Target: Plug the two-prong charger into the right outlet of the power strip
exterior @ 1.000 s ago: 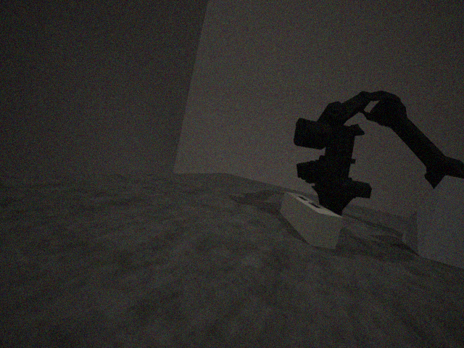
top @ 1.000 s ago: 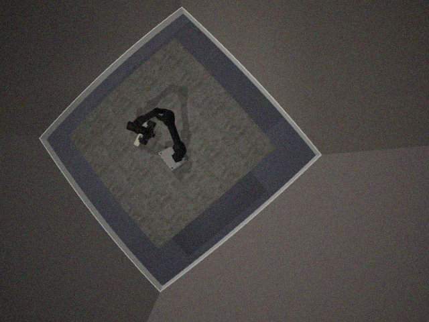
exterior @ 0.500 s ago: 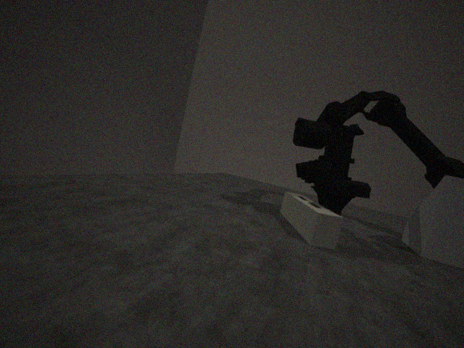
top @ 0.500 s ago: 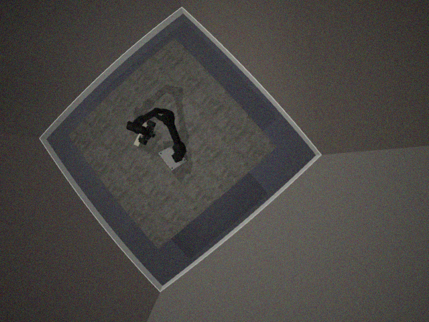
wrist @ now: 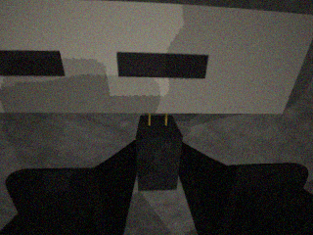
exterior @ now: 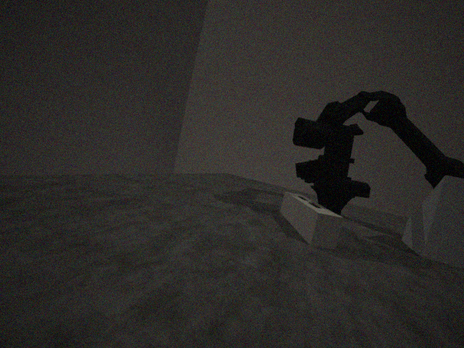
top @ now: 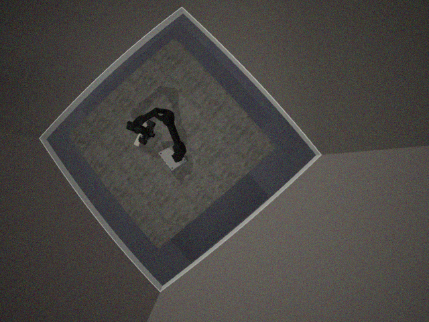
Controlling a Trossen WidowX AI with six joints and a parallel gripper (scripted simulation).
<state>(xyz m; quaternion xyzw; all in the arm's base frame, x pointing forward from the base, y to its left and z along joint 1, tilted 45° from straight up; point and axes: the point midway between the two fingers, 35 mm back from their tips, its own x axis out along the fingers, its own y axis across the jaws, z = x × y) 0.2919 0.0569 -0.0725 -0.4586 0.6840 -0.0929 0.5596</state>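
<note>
Right now my gripper tip is 1 cm short of the two-prong charger, 1 cm to the right of it and 1 cm below it.
</note>
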